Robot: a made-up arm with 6 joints. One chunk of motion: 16 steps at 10 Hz.
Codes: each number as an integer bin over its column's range. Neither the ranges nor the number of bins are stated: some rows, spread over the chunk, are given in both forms.
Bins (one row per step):
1: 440 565 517 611 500 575
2: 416 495 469 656 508 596
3: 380 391 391 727 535 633
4: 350 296 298 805 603 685
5: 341 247 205 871 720 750
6: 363 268 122 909 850 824
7: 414 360 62 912 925 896
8: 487 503 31 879 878 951
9: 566 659 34 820 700 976
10: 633 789 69 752 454 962
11: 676 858 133 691 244 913
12: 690 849 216 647 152 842
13: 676 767 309 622 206 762
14: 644 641 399 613 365 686
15: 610 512 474 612 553 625
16: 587 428 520 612 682 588
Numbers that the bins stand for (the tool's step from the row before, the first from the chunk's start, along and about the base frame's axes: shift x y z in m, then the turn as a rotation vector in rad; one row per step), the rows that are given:
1: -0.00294 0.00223 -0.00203 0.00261 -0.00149 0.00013
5: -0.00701 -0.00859 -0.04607 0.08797 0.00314 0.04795
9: 0.00223 0.00543 -0.07020 0.07123 0.00271 0.10971
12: 0.00732 0.01189 -0.04451 0.01443 -0.00880 0.07310
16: 0.00309 -0.00243 -0.00161 0.00294 0.00234 0.00368
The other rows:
2: -0.00393 -0.00015 -0.00880 0.01738 -0.00132 0.00587
3: -0.00540 -0.00369 -0.01981 0.04069 -0.00075 0.01598
4: -0.00664 -0.00693 -0.03294 0.06630 0.00068 0.03019
6: -0.00610 -0.00788 -0.05778 0.10045 0.00587 0.06818
7: -0.00401 -0.00475 -0.06625 0.10144 0.00744 0.08785
8: -0.00101 0.00012 -0.07062 0.09060 0.00646 0.10288
10: 0.00498 0.00985 -0.06526 0.04890 -0.00246 0.10589
11: 0.00674 0.01220 -0.05623 0.02887 -0.00687 0.09250
13: 0.00674 0.00910 -0.03139 0.00622 -0.00767 0.05123
14: 0.00543 0.00482 -0.01868 0.00327 -0.00433 0.03047
15: 0.00404 0.00043 -0.00810 0.00294 -0.00038 0.01380

